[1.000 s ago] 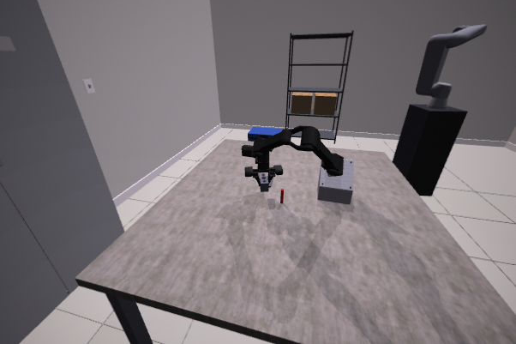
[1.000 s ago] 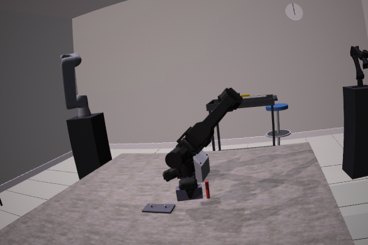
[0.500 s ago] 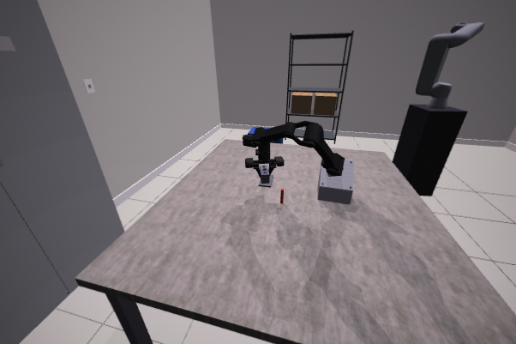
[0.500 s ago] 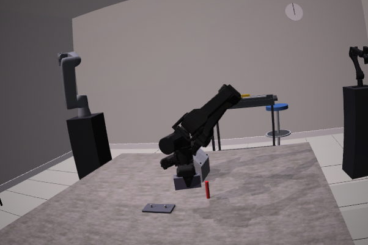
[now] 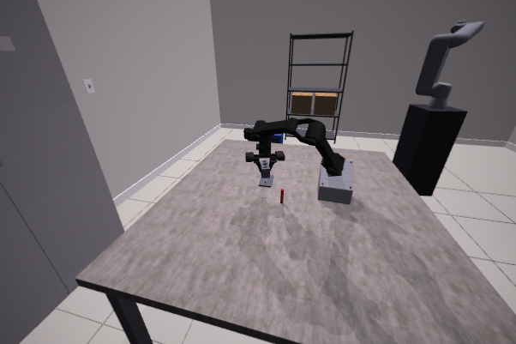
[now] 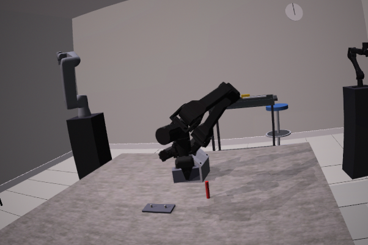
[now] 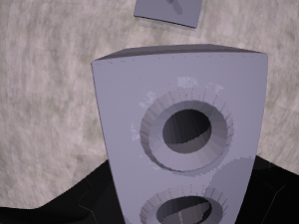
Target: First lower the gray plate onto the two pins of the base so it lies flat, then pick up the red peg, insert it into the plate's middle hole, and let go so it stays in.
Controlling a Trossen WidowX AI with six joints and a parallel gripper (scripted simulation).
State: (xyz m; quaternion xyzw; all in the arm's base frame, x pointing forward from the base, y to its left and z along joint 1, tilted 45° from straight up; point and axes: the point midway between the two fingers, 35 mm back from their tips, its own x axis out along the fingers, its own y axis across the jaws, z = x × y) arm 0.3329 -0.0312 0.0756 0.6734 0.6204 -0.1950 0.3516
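Right now the dark base is 13 cm to the right of my gripper tip and 13 cm below it. Also, from my gripper tip: gray plate (3 cm above); then red peg (9 cm behind, 6 cm to the left, 10 cm below).
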